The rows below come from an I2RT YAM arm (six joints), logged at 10 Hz.
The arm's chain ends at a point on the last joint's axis. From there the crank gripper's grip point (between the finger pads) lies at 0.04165 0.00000 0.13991 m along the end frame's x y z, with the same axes.
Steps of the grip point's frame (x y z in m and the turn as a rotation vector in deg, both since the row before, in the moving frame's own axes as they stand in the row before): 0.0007 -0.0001 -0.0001 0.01 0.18 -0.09; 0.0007 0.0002 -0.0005 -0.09 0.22 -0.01; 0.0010 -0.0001 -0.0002 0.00 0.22 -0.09; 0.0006 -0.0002 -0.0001 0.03 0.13 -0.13; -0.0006 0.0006 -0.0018 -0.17 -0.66 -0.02; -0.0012 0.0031 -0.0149 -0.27 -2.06 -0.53; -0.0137 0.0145 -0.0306 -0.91 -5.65 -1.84; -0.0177 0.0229 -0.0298 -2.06 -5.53 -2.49
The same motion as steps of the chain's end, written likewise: 0.0003 0.0000 0.0000 0.01 0.18 -0.09; 0.0002 0.0000 -0.0003 -0.09 0.22 -0.01; 0.0005 0.0000 0.0000 0.00 0.22 -0.09; 0.0003 0.0000 0.0000 0.03 0.13 -0.13; 0.0010 0.0002 -0.0023 -0.17 -0.66 -0.02; 0.0039 0.0028 -0.0163 -0.27 -2.06 -0.53; 0.0003 0.0134 -0.0340 -0.91 -5.65 -1.84; -0.0041 0.0193 -0.0331 -2.06 -5.53 -2.49
